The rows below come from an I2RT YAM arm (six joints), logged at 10 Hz.
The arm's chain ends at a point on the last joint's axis. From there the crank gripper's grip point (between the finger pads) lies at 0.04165 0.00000 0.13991 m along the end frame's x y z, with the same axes.
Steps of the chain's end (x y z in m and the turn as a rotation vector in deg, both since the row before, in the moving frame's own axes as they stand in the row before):
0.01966, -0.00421, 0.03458, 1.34, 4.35, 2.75
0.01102, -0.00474, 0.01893, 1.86, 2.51, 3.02
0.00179, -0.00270, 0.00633, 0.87, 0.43, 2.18
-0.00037, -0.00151, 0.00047, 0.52, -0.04, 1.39
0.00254, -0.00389, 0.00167, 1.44, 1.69, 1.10
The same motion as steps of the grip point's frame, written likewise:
0.03018, -0.00519, 0.03100, 1.34, 4.35, 2.75
0.01717, -0.00689, 0.01693, 1.86, 2.51, 3.02
0.00285, -0.00322, 0.00601, 0.87, 0.43, 2.18
-0.00046, -0.00177, 0.00050, 0.52, -0.04, 1.39
0.00667, -0.00655, 0.00035, 1.44, 1.69, 1.10

